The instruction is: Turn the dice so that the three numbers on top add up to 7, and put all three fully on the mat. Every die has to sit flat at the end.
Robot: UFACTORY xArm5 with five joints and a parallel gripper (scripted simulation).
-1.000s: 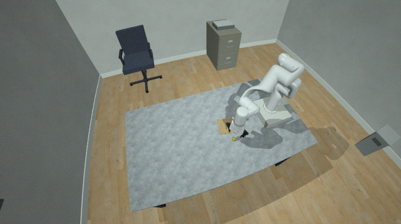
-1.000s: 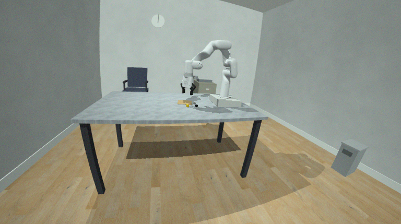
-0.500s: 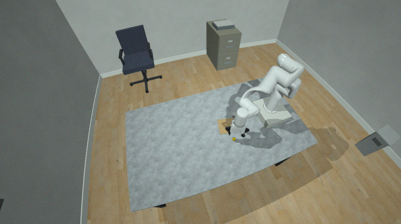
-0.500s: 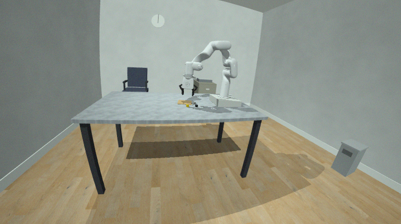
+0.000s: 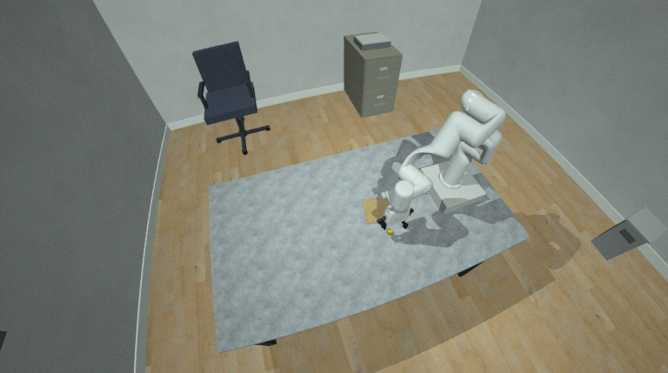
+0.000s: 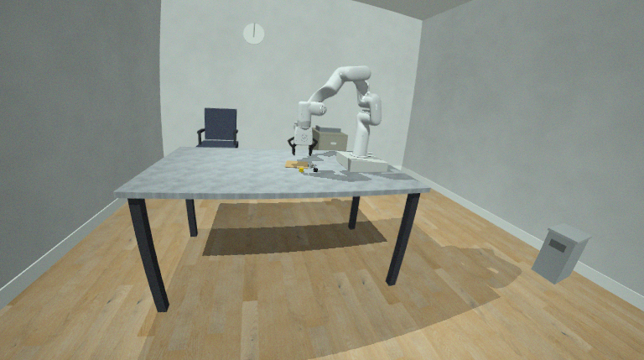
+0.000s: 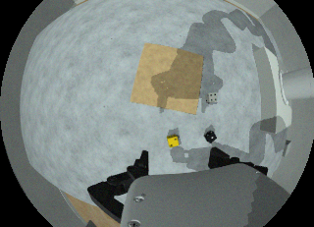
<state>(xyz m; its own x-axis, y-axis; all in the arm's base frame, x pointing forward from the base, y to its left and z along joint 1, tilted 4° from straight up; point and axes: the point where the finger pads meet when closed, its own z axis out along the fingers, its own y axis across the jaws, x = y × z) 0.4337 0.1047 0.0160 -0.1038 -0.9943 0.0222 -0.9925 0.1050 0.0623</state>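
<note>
Right now my hand is 10 cm above the yellow die. Also, from my hand: white die (10 cm below, 10 cm behind, 8 cm to the right); black die (10 cm below, 9 cm behind); tan mat (14 cm to the right, 11 cm below, 1 cm behind).
</note>
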